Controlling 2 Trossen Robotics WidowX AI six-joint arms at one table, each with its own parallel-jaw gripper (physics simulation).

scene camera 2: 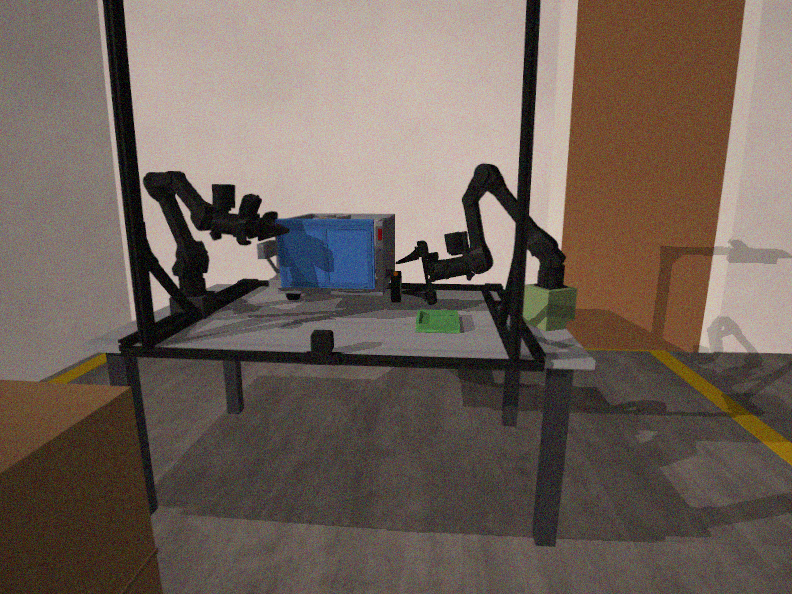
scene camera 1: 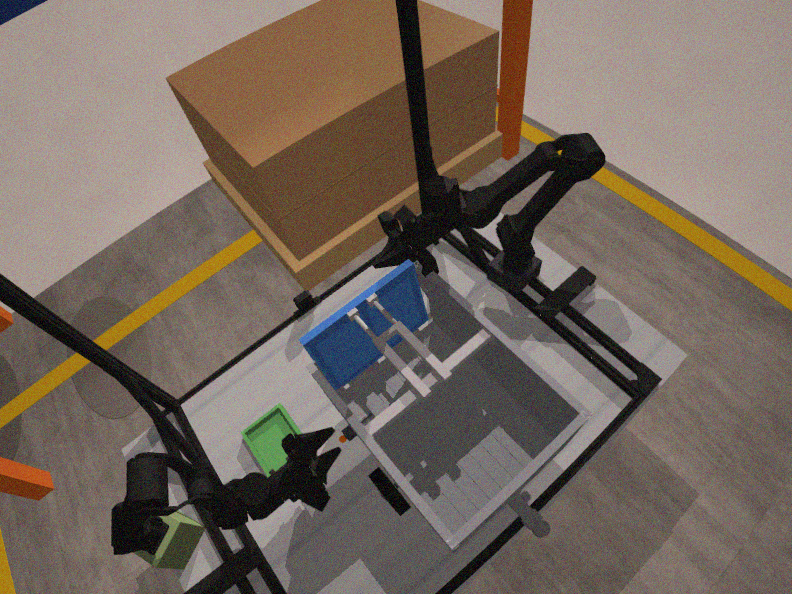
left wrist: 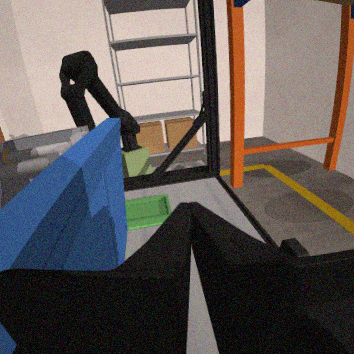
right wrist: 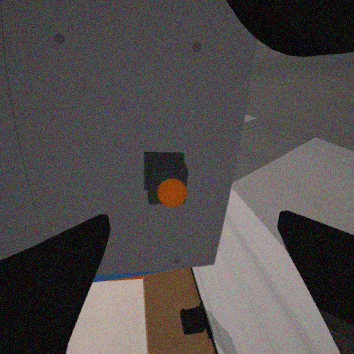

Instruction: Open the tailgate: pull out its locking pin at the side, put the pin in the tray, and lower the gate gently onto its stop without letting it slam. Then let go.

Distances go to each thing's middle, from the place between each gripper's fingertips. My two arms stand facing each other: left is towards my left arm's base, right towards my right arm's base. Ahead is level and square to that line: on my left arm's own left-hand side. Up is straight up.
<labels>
My right gripper is now 12 cm short of the grey truck bed (scene camera 1: 463,419), 19 cm to the right of it and 4 cm below it.
Now: the grey truck bed 31 cm ahead of my left hand, 8 cm to the right of it and 12 cm below it.
</labels>
